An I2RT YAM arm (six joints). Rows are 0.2 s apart.
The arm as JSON. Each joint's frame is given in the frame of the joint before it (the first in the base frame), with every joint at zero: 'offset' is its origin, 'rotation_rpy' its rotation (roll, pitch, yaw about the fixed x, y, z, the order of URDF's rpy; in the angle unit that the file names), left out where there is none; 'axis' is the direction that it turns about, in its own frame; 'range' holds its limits. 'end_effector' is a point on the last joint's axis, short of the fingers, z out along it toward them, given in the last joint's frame.
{
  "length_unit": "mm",
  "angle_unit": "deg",
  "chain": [
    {
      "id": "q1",
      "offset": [
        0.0,
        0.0,
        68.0
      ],
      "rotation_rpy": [
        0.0,
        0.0,
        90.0
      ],
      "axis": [
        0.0,
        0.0,
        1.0
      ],
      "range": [
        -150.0,
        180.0
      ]
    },
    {
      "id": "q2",
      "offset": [
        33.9,
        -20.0,
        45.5
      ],
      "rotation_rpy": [
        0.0,
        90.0,
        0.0
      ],
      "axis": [
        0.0,
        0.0,
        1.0
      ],
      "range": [
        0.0,
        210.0
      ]
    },
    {
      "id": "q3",
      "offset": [
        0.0,
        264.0,
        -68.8
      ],
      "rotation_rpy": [
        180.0,
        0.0,
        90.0
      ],
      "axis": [
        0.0,
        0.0,
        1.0
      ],
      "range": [
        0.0,
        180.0
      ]
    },
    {
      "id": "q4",
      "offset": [
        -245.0,
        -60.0,
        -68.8
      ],
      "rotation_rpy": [
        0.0,
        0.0,
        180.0
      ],
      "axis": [
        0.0,
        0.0,
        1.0
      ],
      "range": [
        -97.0,
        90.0
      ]
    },
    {
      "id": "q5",
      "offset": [
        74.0,
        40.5,
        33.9
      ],
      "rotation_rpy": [
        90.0,
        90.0,
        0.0
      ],
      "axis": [
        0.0,
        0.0,
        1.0
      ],
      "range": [
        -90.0,
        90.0
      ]
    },
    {
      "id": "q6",
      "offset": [
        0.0,
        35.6,
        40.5
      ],
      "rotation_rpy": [
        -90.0,
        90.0,
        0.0
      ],
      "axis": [
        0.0,
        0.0,
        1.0
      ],
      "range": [
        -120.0,
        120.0
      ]
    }
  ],
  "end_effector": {
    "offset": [
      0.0,
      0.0,
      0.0
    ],
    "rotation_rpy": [
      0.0,
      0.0,
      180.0
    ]
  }
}
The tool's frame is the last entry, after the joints.
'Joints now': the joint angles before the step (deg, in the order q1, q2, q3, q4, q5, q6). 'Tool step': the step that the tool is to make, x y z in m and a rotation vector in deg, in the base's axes. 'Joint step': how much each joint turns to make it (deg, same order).
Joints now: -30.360, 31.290, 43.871, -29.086, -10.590, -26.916
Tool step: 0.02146, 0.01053, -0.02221, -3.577, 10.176, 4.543
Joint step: 10.171, 4.188, -1.593, -2.508, 7.911, -5.146
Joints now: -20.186, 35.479, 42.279, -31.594, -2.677, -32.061
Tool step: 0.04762, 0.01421, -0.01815, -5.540, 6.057, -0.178
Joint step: 12.070, 11.192, -0.480, 7.163, 14.009, -0.555
